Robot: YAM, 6 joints.
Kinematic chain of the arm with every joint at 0, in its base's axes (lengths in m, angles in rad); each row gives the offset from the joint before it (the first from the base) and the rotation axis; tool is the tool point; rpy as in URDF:
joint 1: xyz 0 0 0.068 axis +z
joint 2: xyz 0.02 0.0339 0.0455 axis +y
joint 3: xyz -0.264 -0.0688 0 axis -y
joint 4: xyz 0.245 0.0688 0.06 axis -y
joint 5: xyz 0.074 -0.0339 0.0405 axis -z
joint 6: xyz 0.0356 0 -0.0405 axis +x
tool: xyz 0 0 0 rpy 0 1.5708 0
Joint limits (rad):
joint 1: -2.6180..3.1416
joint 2: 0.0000..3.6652
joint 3: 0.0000..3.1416
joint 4: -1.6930..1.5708
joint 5: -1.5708..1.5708
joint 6: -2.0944..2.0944
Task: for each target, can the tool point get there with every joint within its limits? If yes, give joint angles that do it. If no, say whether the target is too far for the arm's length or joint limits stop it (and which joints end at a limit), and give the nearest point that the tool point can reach.
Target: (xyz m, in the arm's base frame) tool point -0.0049 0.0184 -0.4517
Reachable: no: joint limits stop it (at a limit: joint 2) | nearest point -0.0204 0.0765 -0.3382 | short by 0.128 m
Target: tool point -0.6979 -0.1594 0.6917
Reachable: no: too far | nearest point -0.4930 -0.0167 0.5169 | short by 0.305 m
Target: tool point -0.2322 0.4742 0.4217
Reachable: yes | joints 2.0610 2.7142 2.8852 1.0454 0.5423 -1.0430
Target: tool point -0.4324 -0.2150 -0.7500
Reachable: no: too far | nearest point -0.3117 -0.1772 -0.3632 | short by 0.407 m
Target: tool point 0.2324 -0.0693 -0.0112
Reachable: yes | joints -0.1707 2.1926 0.5228 0.4369 0.9418 -1.1924
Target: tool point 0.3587 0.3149 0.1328
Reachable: yes | joints 0.7266 2.2258 1.2655 0.7418 0.0837 -0.5011
